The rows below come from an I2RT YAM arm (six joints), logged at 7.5 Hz.
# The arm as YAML. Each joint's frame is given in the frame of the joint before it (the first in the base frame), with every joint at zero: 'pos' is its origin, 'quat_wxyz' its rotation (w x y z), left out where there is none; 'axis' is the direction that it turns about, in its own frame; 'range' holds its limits. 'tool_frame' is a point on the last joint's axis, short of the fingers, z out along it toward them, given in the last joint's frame.
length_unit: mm
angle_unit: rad
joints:
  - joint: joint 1
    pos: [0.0, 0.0, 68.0]
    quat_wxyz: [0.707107, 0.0, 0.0, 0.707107]
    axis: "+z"
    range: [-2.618, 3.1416]
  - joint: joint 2
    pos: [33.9, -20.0, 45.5]
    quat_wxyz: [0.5, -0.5, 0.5, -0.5]
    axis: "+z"
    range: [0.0, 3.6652]
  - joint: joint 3
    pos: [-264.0, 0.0, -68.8]
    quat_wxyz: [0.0, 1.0, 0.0, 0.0]
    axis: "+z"
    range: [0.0, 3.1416]
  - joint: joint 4
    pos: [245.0, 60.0, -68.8]
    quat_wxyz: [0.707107, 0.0, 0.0, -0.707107]
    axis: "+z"
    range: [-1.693, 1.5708]
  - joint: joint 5
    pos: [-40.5, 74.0, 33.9]
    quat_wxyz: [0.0, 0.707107, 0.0, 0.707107]
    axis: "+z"
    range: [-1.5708, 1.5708]
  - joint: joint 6
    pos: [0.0, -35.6, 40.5]
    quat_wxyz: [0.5, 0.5, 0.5, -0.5]
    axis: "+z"
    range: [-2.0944, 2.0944]
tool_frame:
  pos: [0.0, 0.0, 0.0]
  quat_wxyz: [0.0, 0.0, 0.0, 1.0]
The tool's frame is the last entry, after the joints.
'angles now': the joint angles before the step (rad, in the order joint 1, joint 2, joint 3, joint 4, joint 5, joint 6). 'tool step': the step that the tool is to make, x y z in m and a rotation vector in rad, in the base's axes. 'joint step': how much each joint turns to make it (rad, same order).
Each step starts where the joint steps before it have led.
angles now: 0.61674, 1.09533, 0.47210, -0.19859, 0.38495, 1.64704
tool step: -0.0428, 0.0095, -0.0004, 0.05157, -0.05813, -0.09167
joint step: 0.22029, -0.13333, -0.05582, -0.12406, 0.20832, 0.26382
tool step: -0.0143, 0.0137, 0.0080, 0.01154, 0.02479, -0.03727
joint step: 0.12452, 0.03077, 0.06861, -0.15073, 0.07638, 0.17993
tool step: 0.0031, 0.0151, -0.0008, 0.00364, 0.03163, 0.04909
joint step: 0.02682, 0.07591, 0.03556, 0.02793, -0.03582, -0.00383
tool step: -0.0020, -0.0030, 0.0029, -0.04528, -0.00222, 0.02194
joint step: 0.00190, -0.01785, 0.00592, -0.03711, 0.01167, -0.03901
